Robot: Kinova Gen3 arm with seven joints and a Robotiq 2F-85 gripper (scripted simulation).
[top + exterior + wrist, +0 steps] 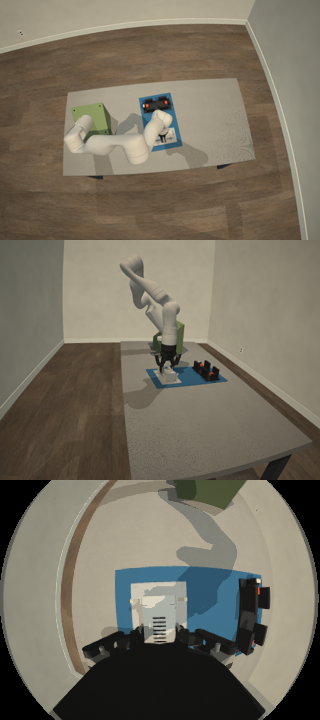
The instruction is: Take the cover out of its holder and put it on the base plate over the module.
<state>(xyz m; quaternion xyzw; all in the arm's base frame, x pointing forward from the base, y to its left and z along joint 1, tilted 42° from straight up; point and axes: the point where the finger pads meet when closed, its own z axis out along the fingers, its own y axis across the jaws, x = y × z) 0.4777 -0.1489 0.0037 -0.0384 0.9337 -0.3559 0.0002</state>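
Now: hand 10 mm short of the white cover and 10 mm above it.
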